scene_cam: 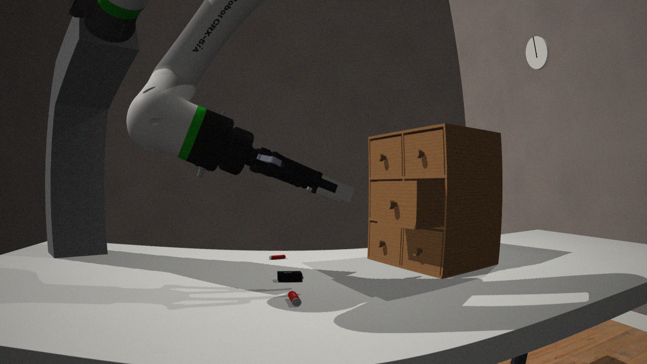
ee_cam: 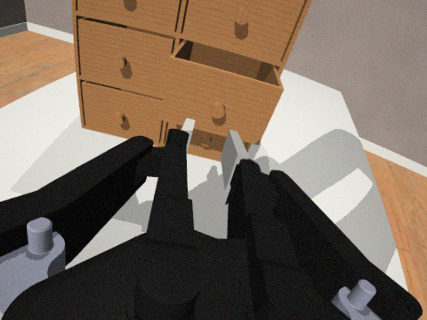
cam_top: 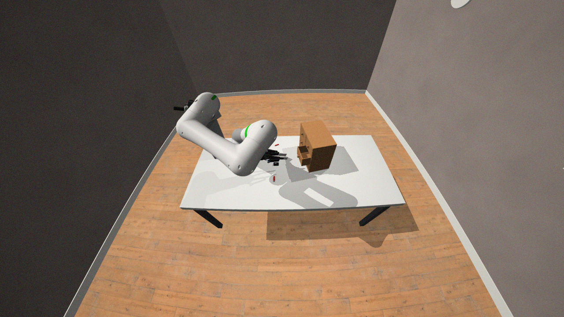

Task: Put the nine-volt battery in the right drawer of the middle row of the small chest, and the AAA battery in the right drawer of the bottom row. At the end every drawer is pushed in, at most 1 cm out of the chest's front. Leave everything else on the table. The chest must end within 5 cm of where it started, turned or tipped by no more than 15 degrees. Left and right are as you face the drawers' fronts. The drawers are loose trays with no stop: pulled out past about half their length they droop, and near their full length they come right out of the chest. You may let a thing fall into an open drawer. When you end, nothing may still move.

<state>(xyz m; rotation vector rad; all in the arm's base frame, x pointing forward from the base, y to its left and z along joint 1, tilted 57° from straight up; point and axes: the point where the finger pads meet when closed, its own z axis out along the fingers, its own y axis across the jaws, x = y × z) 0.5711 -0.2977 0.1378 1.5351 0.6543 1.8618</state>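
Now: hand 17 cm above the black nine-volt battery, 7 cm to the right of it and 3 cm past it. Round my hand: red AAA battery 30 cm to the left, 17 cm below, 5 cm ahead.
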